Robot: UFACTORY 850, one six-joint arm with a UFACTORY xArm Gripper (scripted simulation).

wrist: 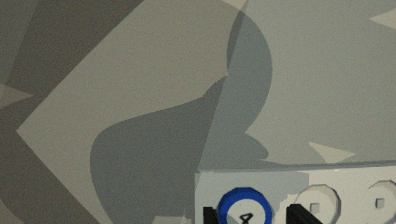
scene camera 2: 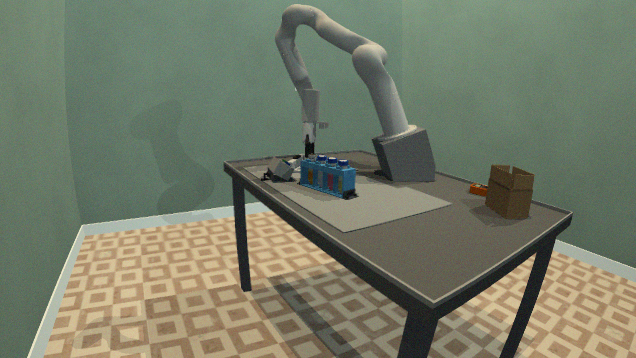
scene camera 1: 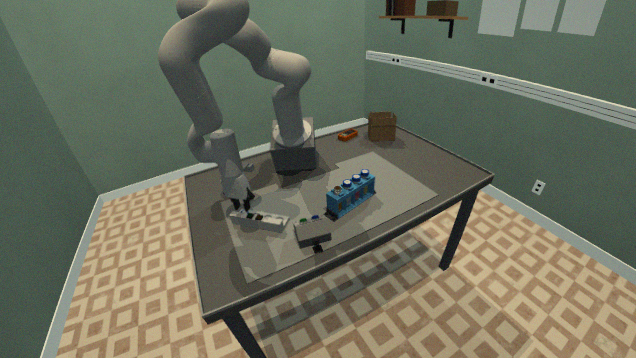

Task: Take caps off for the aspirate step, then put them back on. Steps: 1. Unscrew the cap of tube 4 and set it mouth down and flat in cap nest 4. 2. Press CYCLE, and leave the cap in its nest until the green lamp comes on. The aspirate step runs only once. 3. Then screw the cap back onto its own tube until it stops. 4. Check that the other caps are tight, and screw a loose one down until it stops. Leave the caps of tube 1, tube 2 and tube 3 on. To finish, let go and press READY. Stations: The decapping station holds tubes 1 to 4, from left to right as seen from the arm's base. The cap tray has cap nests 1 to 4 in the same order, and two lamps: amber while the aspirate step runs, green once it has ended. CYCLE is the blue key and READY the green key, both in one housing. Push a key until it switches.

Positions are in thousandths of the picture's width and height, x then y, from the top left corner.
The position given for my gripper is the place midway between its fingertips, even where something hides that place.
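Scene camera 1 shows me my gripper (scene camera 1: 383, 582), a key housing (scene camera 1: 493, 647) and a cardboard box (scene camera 1: 600, 356). Scene camera 2 shows the cardboard box (scene camera 2: 807, 563) as well. The cardboard box is out of frame in the wrist view.
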